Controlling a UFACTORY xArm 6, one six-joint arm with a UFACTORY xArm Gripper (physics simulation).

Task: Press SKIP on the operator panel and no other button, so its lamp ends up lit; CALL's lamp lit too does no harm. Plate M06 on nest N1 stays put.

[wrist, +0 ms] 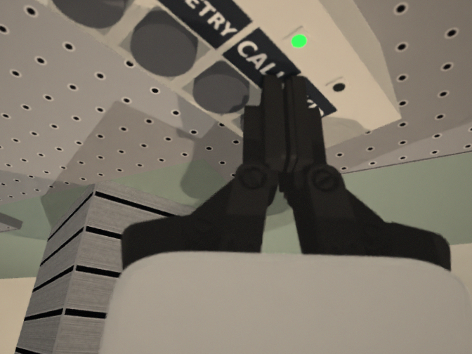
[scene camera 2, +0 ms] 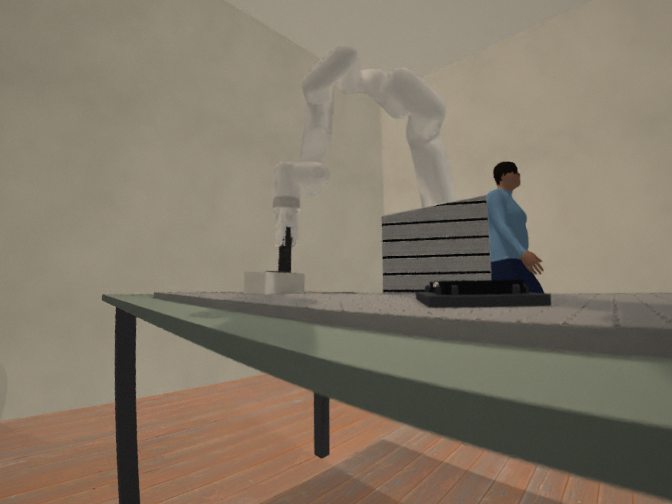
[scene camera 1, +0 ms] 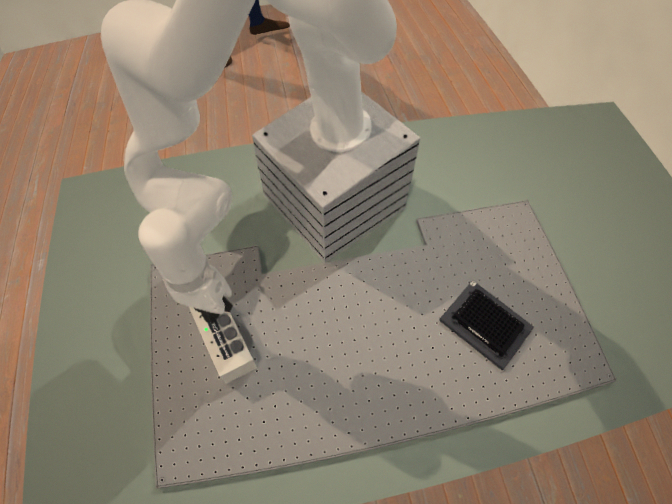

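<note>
The cream operator panel (scene camera 1: 237, 370) (scene camera 2: 284, 283) (wrist: 367, 97) lies at the left of the pegboard. In the wrist view, the lamp by the CALL label (wrist: 299, 41) is lit green, and the lamp by the SKIP label (wrist: 339, 87) is dark. The CALL button (wrist: 221, 87) shows left of the fingers; the SKIP button is hidden behind them, its label partly covered. My gripper (scene camera 1: 214, 319) (scene camera 2: 284, 270) (wrist: 278, 98) is shut and empty, pointing down at the panel's SKIP end; contact is unclear. The black plate M06 (scene camera 1: 491, 320) (scene camera 2: 477, 287) sits on the dark nest N1 (scene camera 1: 460, 333) (scene camera 2: 488, 300).
The pegboard (scene camera 1: 325, 412) lies on the green table (scene camera 1: 86, 423). The ribbed pedestal block (scene camera 1: 369, 214) (scene camera 2: 434, 249) (wrist: 75, 260) under the arm's base stands behind the board. The RETRY button (wrist: 162, 42) is beside CALL. A person (scene camera 2: 507, 227) stands behind the table.
</note>
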